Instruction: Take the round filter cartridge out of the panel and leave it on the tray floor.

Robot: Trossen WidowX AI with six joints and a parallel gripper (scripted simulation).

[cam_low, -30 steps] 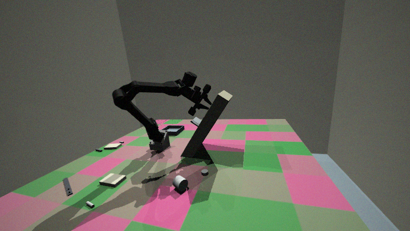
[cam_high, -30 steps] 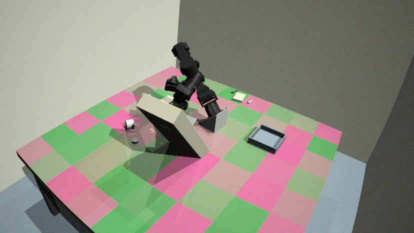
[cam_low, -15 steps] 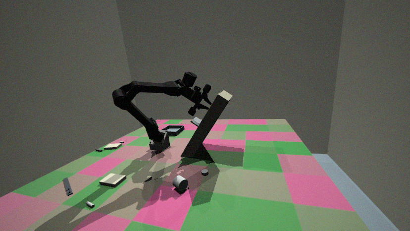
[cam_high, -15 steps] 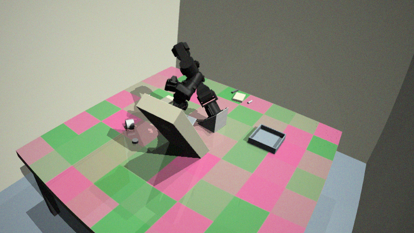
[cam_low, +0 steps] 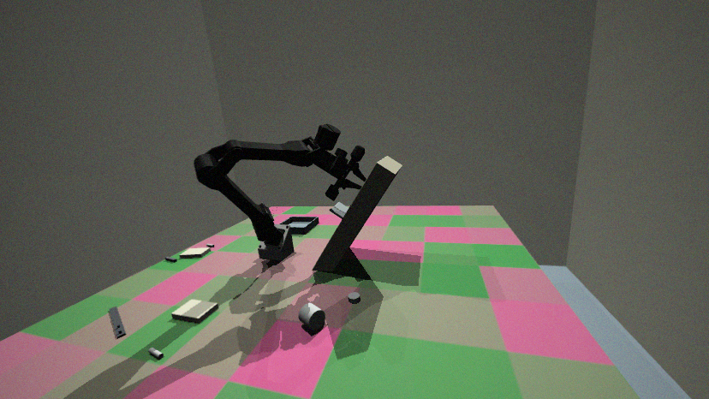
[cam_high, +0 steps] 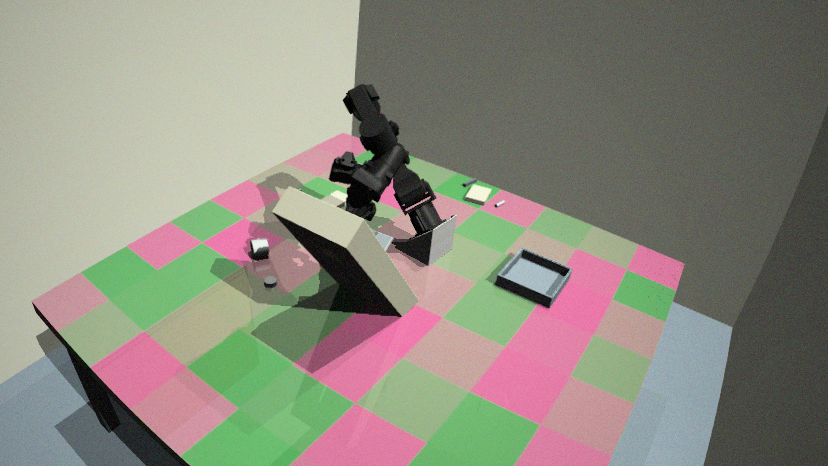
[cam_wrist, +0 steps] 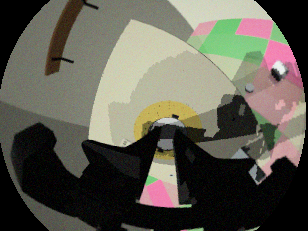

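My gripper tip is 1 cm short of the round filter cartridge and 1 cm above it. From my gripper tip the other things lie so: small disc (3 cm ahead, 22 cm to the right, 24 cm below); then tray (47 cm behind, 21 cm to the left, 24 cm below); then beige service panel (4 cm behind, 1 cm to the right, 8 cm below).
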